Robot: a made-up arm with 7 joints.
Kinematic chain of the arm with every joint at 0, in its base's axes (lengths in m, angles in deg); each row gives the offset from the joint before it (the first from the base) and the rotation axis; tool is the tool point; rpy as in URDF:
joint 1: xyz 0 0 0.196 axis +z
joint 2: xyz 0 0 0 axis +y
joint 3: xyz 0 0 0.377 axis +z
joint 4: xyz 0.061 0 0 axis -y
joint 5: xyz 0.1 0 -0.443 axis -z
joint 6: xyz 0 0 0 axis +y
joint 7: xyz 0.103 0 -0.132 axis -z
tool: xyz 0 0 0 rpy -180 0 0
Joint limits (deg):
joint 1: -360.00..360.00
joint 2: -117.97..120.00
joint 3: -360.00..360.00
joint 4: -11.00..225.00
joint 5: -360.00..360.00
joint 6: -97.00..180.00
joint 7: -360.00..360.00
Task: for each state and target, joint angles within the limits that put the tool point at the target. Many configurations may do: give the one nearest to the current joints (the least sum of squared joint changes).
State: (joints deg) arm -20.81 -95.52 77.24 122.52 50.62 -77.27 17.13
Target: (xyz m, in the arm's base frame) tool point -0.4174 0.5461 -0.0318
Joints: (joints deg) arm -25.92 -117.97 91.70 110.44 54.08 -97.00 17.13
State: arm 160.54 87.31 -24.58 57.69 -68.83 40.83 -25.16
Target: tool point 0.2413 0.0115 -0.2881
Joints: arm 150.73 111.51 -13.48 41.66 -68.78 38.68 -25.16
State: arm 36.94 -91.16 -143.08 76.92 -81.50 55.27 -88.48
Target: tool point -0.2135 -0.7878 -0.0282
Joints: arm 37.49 -70.41 -127.80 96.08 -82.61 50.29 -88.48
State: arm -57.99 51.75 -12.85 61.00 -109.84 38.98 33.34
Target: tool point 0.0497 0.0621 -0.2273
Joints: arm -54.81 75.19 7.36 26.07 -110.71 29.12 33.34
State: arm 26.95 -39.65 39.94 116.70 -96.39 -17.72 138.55
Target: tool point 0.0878 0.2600 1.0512
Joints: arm 15.00 -22.41 13.14 119.61 -95.32 -6.31 138.55
